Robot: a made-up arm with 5 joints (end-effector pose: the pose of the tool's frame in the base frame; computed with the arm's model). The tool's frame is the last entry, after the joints.
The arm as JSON. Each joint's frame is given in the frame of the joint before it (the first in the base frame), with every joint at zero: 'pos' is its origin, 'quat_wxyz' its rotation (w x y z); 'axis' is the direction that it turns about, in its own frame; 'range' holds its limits. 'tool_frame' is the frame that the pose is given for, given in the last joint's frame.
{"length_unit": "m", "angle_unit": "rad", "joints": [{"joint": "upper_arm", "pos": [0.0, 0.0, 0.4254], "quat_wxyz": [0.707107, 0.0, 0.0, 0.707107], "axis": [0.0, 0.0, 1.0], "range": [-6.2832, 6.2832]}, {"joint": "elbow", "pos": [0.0, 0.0, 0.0], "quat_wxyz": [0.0, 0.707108, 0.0, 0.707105], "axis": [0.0, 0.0, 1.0], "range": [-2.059, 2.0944]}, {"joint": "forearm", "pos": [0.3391, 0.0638, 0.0], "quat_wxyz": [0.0, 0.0, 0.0, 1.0], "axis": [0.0, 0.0, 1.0], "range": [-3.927, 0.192]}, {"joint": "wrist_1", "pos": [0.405, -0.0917, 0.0], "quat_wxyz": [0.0, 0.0, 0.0, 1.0], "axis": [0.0, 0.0, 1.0], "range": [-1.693, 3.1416]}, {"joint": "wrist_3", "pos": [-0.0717, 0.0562, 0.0], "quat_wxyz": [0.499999, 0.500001, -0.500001, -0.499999], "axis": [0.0, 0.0, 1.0], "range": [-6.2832, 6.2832]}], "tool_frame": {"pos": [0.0, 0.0, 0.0], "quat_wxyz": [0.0, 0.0, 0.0, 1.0]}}
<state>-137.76 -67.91 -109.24 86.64 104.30</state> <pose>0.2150 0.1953 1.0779 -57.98 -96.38 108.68</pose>
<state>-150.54 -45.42 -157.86 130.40 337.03</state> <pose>0.3100 0.1751 1.0772 47.34 -96.14 4.48</pose>
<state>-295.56 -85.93 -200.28 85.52 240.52</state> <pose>-0.3343 -0.6991 0.3592 0.87 -25.37 123.34</pose>
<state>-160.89 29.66 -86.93 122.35 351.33</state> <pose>-0.5406 -0.1873 0.4655 -27.61 111.67 6.68</pose>
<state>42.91 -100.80 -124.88 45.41 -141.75</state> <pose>-0.5533 -0.5143 0.7133 0.01 -0.29 81.16</pose>
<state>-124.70 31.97 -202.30 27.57 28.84</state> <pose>-0.1195 -0.1726 1.1850 9.31 -39.62 80.93</pose>
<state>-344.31 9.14 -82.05 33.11 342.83</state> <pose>0.5969 0.1677 0.6996 161.89 47.74 61.09</pose>
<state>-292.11 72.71 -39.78 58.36 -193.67</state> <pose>0.0477 0.1173 0.0209 59.76 -69.28 42.64</pose>
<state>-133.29 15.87 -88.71 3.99 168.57</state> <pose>-0.4493 -0.4770 0.7288 117.28 65.20 -87.64</pose>
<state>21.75 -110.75 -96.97 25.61 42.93</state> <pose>-0.6205 -0.2476 0.7504 2.47 -0.46 -115.30</pose>
